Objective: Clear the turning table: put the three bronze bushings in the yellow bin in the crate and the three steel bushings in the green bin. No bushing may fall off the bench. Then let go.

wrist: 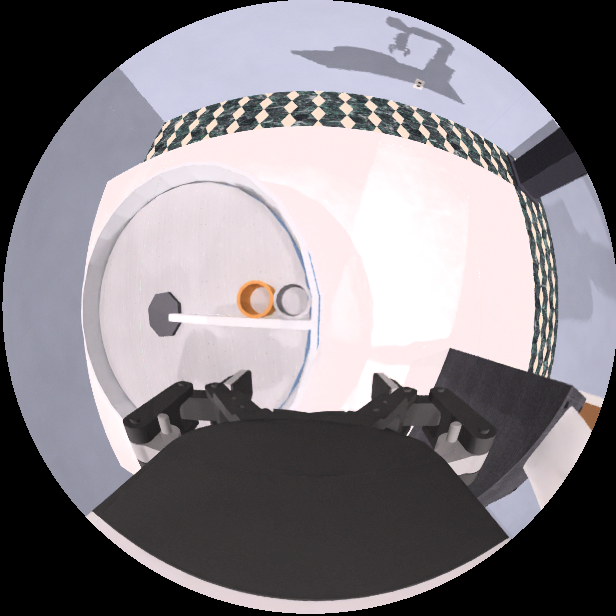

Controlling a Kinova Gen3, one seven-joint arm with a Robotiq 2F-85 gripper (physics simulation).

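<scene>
The grey round turning table lies at the left of the wrist view, with a dark hub and a white bar running from it to the rim. One bronze bushing and one steel bushing stand side by side near the table's right rim, just above the bar. My gripper is open and empty, high above the bench, with its fingers spread over the table's near edge. The dark crate shows at the lower right; its bins are hidden except an orange-brown sliver.
The pale bench top stretches to the right of the turning table, with a checkered border along its far and right edges. A dark block sits beyond the bench's far right corner.
</scene>
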